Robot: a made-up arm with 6 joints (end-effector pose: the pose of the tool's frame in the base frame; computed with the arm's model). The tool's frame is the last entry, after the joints.
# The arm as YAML. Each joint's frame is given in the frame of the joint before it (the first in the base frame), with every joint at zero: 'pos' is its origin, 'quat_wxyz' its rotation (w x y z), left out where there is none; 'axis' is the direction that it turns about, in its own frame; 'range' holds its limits. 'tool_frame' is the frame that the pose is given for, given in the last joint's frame.
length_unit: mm
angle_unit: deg
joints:
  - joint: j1
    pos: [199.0, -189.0, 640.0]
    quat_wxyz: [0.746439, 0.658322, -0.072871, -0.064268]
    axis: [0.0, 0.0, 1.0]
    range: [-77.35, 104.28]
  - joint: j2
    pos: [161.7, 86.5, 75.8]
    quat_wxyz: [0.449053, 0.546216, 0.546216, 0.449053]
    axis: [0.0, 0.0, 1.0]
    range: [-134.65, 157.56]
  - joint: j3
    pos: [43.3, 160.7, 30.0]
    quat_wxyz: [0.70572, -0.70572, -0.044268, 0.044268]
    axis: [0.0, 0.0, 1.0]
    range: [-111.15, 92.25]
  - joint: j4
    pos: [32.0, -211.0, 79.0]
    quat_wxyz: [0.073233, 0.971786, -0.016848, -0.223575]
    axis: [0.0, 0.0, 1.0]
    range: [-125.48, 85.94]
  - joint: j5
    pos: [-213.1, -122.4, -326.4]
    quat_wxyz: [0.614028, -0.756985, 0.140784, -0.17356]
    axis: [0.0, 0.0, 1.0]
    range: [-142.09, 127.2]
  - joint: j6
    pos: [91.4, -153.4, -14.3]
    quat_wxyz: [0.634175, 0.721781, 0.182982, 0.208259]
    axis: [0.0, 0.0, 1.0]
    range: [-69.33, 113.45]
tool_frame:
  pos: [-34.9, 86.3, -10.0]
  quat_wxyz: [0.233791, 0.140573, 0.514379, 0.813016]
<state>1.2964 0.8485 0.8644 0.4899 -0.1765 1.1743</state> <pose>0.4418 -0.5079 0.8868 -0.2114 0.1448 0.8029</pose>
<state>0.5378 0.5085 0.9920 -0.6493 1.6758 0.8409</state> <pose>0.3931 -0.8314 0.7063 -1.3194 -1.1500 1.2386</pose>
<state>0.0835 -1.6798 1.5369 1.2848 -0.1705 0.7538</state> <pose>0.2507 -0.2084 1.0677 -1.3838 0.7840 -0.7631</pose>
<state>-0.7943 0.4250 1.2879 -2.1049 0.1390 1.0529</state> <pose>0.5047 -0.8885 0.7023 -1.1355 -0.5314 -0.4503</pose>
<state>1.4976 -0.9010 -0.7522 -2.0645 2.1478 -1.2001</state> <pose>-0.4343 -0.4836 1.4221 -0.5657 -0.3155 2.1422</pose>
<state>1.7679 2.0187 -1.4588 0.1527 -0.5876 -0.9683</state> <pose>0.4480 -0.0131 0.7894 -0.8047 -0.8865 1.6255</pose>
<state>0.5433 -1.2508 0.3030 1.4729 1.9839 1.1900</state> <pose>-0.0425 0.0884 1.2796 0.0198 0.7170 0.7934</pose>
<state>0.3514 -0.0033 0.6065 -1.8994 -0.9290 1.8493</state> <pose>0.5408 -0.6778 1.4202 -0.2683 -0.2808 -0.3994</pose>
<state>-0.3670 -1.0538 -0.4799 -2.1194 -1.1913 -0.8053</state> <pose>0.9544 -0.4432 0.8396 -1.3442 -1.7090 0.3889</pose>
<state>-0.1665 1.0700 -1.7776 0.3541 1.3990 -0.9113</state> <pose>0.5112 -0.5700 0.1628 1.5648 1.8629 -0.0496</pose>
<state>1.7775 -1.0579 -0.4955 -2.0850 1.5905 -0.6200</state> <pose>-0.6194 -0.3440 1.0588 -2.1897 -0.3776 1.6516</pose>
